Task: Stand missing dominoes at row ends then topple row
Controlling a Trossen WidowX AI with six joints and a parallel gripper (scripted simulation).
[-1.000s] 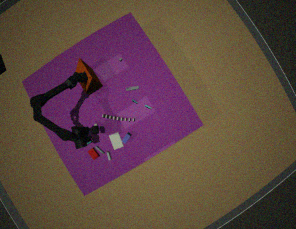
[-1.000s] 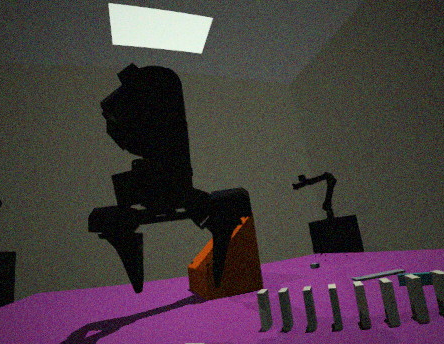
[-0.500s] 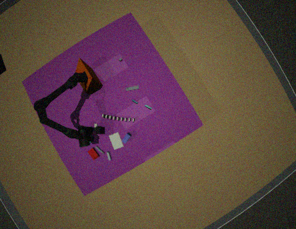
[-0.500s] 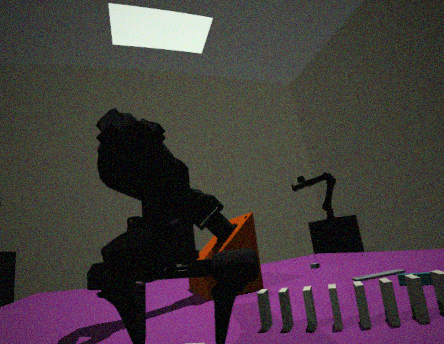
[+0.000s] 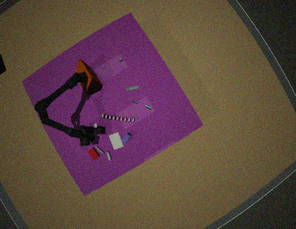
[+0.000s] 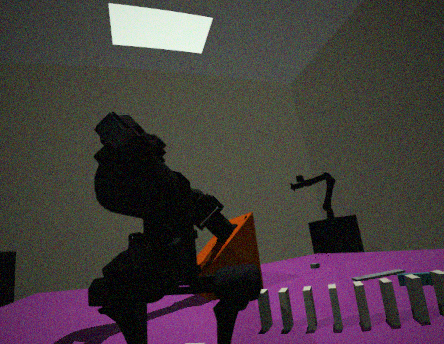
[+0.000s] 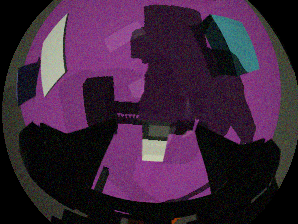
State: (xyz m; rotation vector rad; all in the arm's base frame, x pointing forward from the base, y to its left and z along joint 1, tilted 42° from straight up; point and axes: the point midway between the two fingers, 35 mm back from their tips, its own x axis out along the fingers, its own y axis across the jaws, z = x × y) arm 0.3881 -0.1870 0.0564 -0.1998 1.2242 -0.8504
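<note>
Now: gripper tip 110 mm to the left of the teal block, 60 mm short of it and 10 mm below it. From my gripper tip the other things lie so: red block (190 mm ahead, 130 mm to the right, 10 mm above); white card (180 mm ahead, 110 mm to the left); blue block (220 mm to the left, 200 mm ahead, 40 mm above).
</note>
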